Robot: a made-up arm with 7 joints. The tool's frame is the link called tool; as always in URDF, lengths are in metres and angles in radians.
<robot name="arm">
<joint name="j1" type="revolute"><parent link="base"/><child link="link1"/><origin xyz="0 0 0.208"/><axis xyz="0 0 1"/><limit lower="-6.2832" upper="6.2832"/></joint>
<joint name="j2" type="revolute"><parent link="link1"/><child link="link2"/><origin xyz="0 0 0"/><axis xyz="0 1 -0.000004"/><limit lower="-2.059" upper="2.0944"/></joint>
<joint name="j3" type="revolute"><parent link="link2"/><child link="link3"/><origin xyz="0 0 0.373"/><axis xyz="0 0 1"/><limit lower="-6.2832" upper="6.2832"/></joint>
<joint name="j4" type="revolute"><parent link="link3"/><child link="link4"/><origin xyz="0.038 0 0"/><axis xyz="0 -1 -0.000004"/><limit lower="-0.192" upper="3.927"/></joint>
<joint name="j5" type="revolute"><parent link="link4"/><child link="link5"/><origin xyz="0.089 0 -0.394"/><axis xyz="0 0.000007 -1"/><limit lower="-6.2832" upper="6.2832"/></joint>
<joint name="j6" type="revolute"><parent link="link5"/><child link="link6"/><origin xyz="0 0 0"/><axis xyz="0 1 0.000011"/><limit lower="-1.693" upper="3.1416"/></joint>
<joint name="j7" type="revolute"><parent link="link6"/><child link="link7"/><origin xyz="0.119 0 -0.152"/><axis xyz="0 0.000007 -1"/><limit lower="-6.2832" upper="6.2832"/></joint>
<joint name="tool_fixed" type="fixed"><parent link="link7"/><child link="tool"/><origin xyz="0 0 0" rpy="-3.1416 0 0"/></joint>
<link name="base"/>
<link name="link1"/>
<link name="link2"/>
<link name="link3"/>
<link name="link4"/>
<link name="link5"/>
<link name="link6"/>
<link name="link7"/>
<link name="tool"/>
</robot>
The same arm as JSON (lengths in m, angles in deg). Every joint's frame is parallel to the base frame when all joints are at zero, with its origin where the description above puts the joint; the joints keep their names.
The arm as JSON. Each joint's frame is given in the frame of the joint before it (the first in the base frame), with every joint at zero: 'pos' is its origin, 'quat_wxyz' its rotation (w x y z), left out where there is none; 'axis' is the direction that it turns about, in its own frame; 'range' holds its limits. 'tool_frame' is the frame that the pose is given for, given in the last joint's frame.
{
  "length_unit": "m",
  "angle_unit": "deg",
  "joints": [
    {
      "joint": "j1",
      "pos": [
        0.0,
        0.0,
        0.208
      ],
      "axis": "+z",
      "range": [
        -360.0,
        360.0
      ]
    },
    {
      "joint": "j2",
      "pos": [
        0.0,
        0.0,
        0.0
      ],
      "axis": "+y",
      "range": [
        -117.97,
        120.0
      ]
    },
    {
      "joint": "j3",
      "pos": [
        0.0,
        0.0,
        0.373
      ],
      "axis": "+z",
      "range": [
        -360.0,
        360.0
      ]
    },
    {
      "joint": "j4",
      "pos": [
        0.038,
        0.0,
        0.0
      ],
      "axis": "-y",
      "range": [
        -11.0,
        225.0
      ]
    },
    {
      "joint": "j5",
      "pos": [
        0.089,
        0.0,
        -0.394
      ],
      "axis": "-z",
      "range": [
        -360.0,
        360.0
      ]
    },
    {
      "joint": "j6",
      "pos": [
        0.0,
        0.0,
        0.0
      ],
      "axis": "+y",
      "range": [
        -97.0,
        180.0
      ]
    },
    {
      "joint": "j7",
      "pos": [
        0.119,
        0.0,
        -0.152
      ],
      "axis": "-z",
      "range": [
        -360.0,
        360.0
      ]
    }
  ],
  "tool_frame": {
    "pos": [
      0.0,
      0.0,
      0.0
    ],
    "quat_wxyz": [
      0.000004,
      1.0,
      0.0,
      0.0
    ]
  }
}

